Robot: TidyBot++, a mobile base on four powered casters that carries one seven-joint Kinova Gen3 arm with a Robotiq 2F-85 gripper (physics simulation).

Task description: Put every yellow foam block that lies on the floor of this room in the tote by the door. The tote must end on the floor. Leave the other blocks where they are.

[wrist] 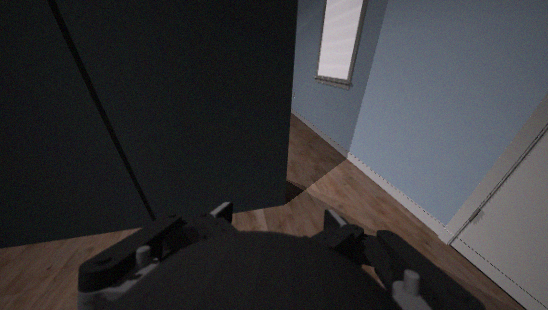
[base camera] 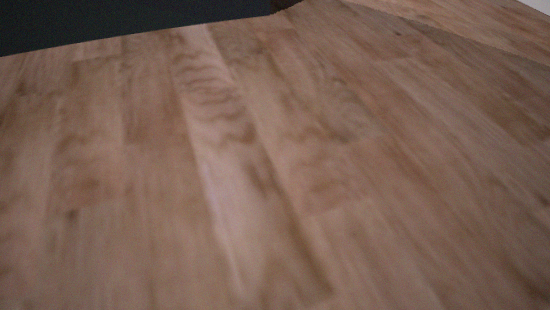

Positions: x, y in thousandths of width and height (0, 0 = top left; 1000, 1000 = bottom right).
Note:
In view: the gripper (wrist: 506, 698) and a white door (wrist: 901, 744).

